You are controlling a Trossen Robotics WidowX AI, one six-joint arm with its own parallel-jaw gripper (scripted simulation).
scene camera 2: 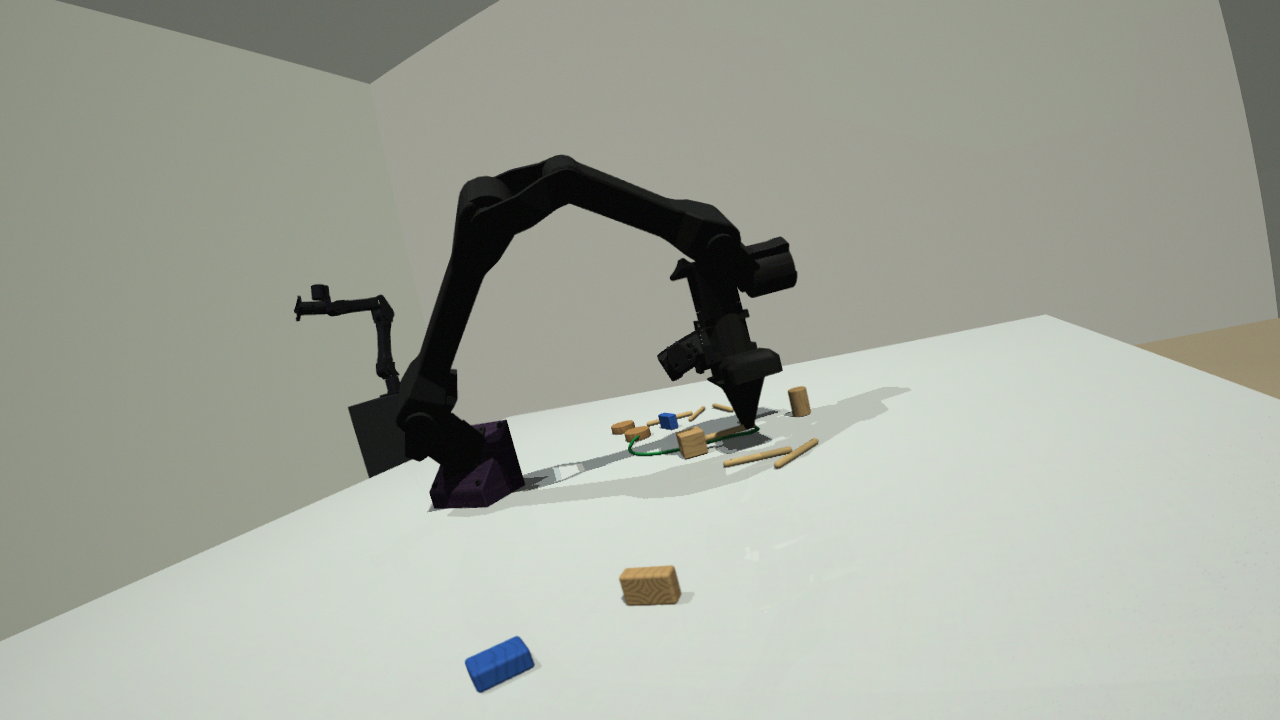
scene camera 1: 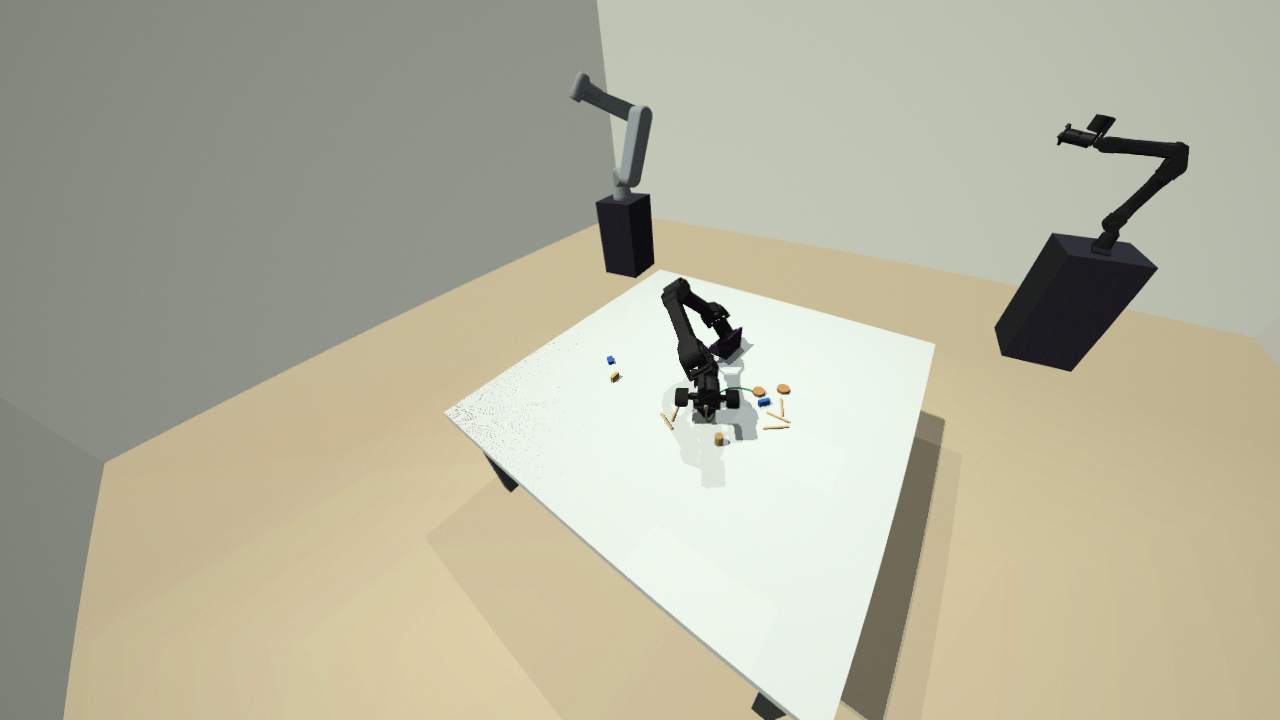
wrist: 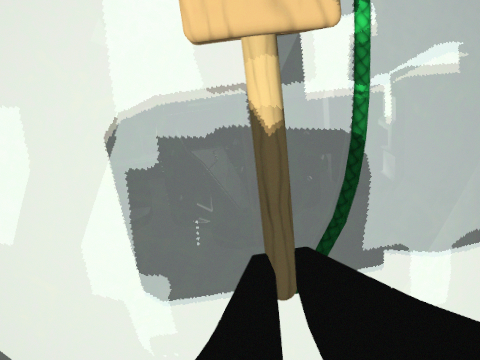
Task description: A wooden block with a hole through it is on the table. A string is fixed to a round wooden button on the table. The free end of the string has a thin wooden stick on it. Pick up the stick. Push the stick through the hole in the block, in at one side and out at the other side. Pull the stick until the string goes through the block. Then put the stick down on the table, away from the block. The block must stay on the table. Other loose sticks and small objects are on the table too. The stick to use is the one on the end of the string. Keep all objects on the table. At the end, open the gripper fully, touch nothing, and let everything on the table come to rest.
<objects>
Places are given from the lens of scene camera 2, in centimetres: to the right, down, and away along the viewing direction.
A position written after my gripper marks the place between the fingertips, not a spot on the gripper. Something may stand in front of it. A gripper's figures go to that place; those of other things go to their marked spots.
my gripper (scene camera 2: 748, 427): 14, 8, 69
wooden block (scene camera 2: 692, 442): 6, 10, 67
wooden block (scene camera 2: 659, 585): 1, 14, 34
</objects>
